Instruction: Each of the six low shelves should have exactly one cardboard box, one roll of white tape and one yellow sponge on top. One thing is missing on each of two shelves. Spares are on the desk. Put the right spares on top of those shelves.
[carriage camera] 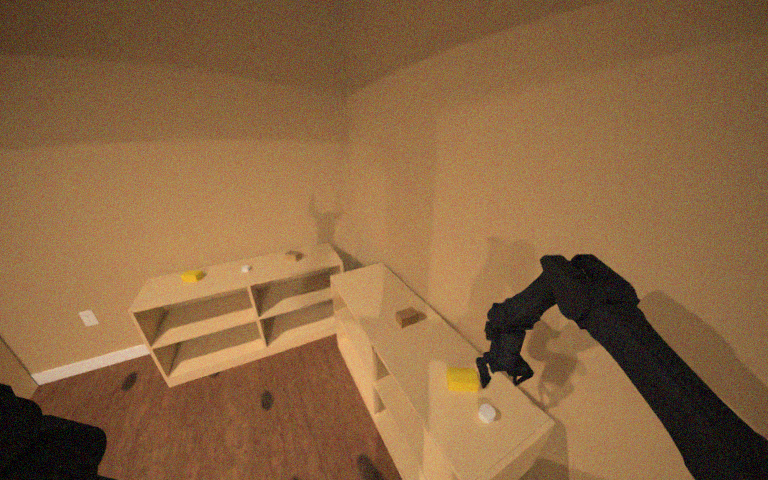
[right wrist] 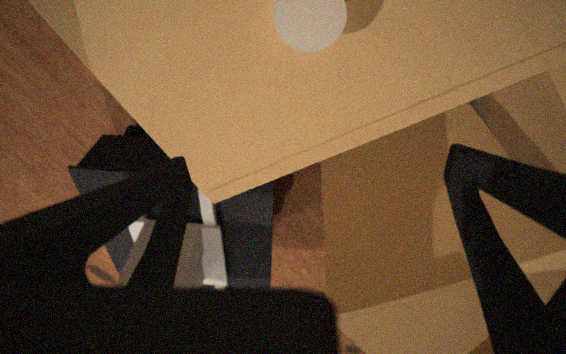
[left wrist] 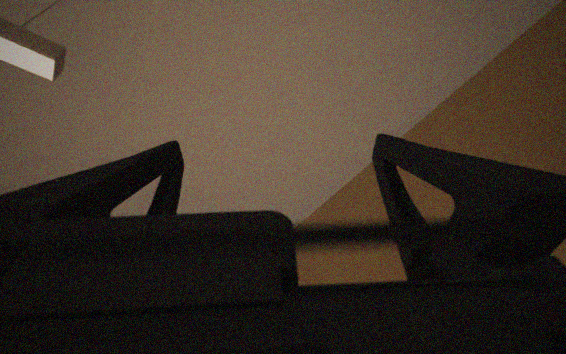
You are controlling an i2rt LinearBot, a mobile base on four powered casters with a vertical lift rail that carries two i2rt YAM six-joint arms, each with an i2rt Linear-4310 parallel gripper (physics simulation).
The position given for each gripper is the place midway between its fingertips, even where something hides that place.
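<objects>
The left gripper is out of frame in the carriage camera view, and in the right wrist view it is out of frame too, while the right gripper is out of frame in the left wrist view. That left wrist view does show the left gripper (278, 148). The right gripper appears in the carriage camera view (498, 385) and in the right wrist view (315, 165).
</objects>
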